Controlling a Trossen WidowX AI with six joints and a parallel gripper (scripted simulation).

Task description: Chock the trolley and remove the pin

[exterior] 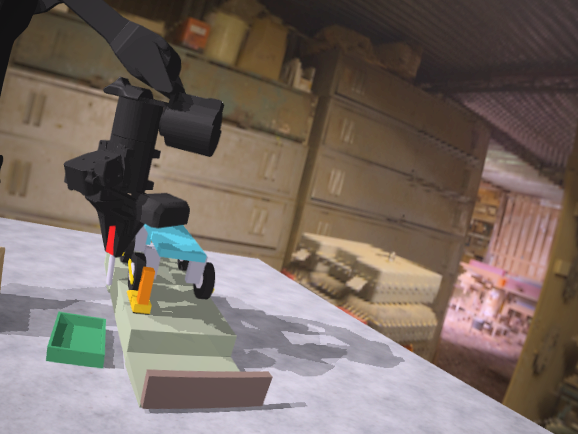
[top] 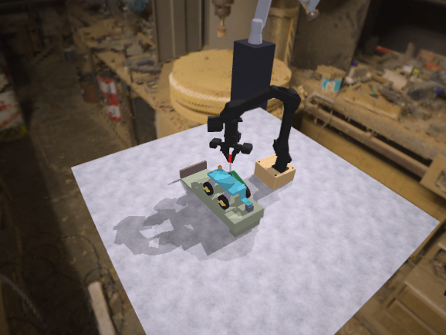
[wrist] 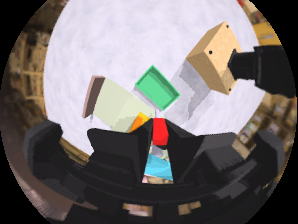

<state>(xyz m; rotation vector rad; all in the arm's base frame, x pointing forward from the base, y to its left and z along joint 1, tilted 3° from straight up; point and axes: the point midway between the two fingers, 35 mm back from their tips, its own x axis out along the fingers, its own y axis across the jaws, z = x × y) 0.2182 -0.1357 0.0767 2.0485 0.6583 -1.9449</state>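
Right now the green tray is 3 cm behind my gripper tip and 14 cm below it. Also, from my gripper tip: yellow chock 5 cm ahead, 1 cm to the left, 5 cm below; red-headed stop pin right at my gripper tip; blue trolley 12 cm ahead, 10 cm to the left, 2 cm below.
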